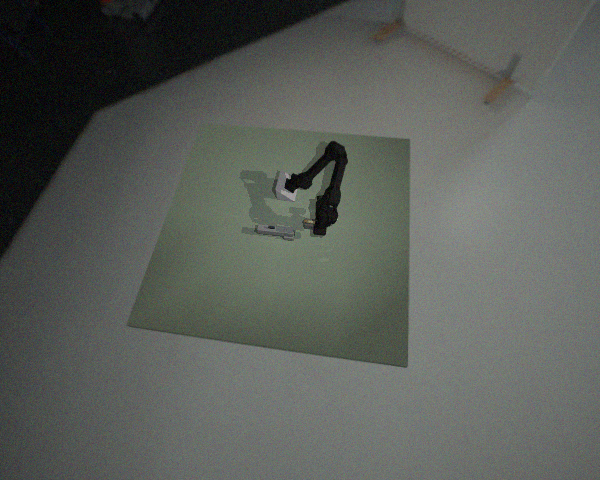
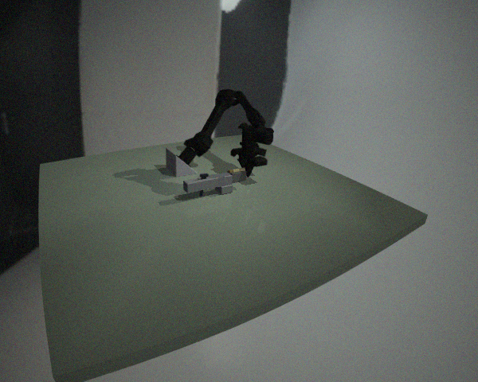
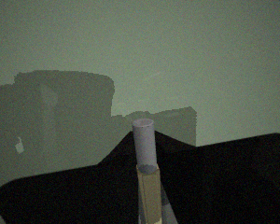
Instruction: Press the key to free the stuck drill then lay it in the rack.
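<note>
Now: the drill 40 mm to the right of my gripper tip and 30 mm above it. Also, from my gripper tip: rack 50 mm to the right, 10 mm above; then grey block 220 mm to the right, 80 mm ahead, 30 mm above; then dark key 240 mm to the right, 80 mm ahead, 40 mm above.
</note>
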